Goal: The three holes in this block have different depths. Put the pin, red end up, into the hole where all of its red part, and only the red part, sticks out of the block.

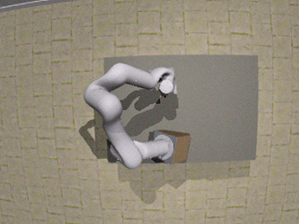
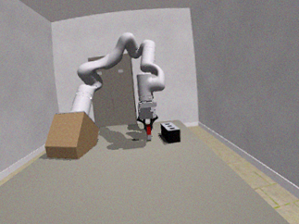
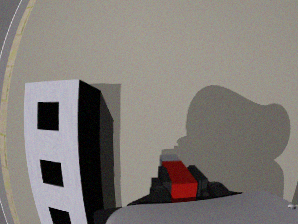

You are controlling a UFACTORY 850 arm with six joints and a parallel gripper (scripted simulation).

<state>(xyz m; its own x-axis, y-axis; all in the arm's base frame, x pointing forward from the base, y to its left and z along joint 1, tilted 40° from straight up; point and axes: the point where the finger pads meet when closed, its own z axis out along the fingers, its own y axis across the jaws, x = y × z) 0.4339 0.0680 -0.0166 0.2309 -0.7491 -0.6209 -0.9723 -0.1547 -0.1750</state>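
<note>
My hand is 13 cm short of the block, 3 cm to the right of it and 4 cm above it. Also, from my hand: pin: 1 cm below.
</note>
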